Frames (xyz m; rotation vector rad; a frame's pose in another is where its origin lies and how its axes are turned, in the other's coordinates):
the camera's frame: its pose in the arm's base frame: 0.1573 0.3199 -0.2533 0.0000 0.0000 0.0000
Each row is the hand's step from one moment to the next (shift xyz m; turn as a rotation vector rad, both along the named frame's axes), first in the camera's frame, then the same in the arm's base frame.
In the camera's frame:
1: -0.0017 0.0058 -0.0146 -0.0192 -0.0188 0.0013
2: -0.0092 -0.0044 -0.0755 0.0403 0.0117 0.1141
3: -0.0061 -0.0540 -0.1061 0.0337 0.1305 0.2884
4: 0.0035 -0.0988 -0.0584 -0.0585 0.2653 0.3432
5: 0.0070 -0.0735 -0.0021 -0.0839 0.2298 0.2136
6: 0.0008 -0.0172 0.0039 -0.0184 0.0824 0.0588
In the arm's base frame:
1: -0.0017 0.0058 -0.0146 -0.0192 -0.0188 0.0013
2: -0.0092 -0.0044 -0.0755 0.0403 0.0117 0.1141
3: -0.0061 -0.0540 -0.1061 0.0337 0.1305 0.2884
4: 0.0035 -0.0988 -0.0584 -0.0585 0.2653 0.3432
5: 0.0070 -0.0735 -0.0021 -0.0839 0.2298 0.2136
6: 0.0008 -0.0172 0.0039 -0.0184 0.0824 0.0588

